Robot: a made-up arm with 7 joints.
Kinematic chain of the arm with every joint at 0, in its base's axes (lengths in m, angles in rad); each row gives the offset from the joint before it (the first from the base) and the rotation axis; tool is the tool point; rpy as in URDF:
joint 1: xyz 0 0 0.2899 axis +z
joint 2: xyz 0 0 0 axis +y
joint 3: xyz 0 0 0.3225 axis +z
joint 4: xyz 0.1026 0 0 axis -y
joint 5: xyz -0.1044 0 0.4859 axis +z
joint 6: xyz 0 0 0 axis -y
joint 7: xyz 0.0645 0 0 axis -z
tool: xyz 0 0 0 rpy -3.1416 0 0
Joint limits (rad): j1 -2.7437..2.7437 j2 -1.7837..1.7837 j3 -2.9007..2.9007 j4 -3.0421..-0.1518 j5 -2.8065..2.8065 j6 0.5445..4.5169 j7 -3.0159..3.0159
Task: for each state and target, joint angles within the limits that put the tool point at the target. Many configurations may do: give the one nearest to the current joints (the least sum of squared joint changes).
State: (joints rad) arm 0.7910 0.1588 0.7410 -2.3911 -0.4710 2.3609 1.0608
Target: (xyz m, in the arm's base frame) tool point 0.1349 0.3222 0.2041
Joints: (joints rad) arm 0.6546 -0.3552 0.5242 -3.0326 -0.4826 2.4385 1.0608
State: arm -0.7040 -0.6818 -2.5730 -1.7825 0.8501 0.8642 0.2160
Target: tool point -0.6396 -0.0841 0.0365
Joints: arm -0.5163 -0.9312 -2.5380 -1.8274 0.8537 0.8952 0.2160
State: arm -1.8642 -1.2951 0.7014 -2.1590 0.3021 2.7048 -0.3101
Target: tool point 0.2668 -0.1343 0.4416
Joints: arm -1.4480 -1.3681 1.0508 -3.0421 0.5793 3.3511 -0.3101
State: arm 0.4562 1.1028 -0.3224 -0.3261 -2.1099 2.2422 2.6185
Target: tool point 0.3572 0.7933 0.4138
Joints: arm 1.1439 1.2048 -0.1681 -0.3215 -2.0923 2.2714 2.6185
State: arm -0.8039 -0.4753 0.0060 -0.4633 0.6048 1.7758 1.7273
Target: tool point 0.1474 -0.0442 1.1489
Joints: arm -0.7663 -0.4619 0.1479 -1.0130 0.6121 1.7025 1.7273
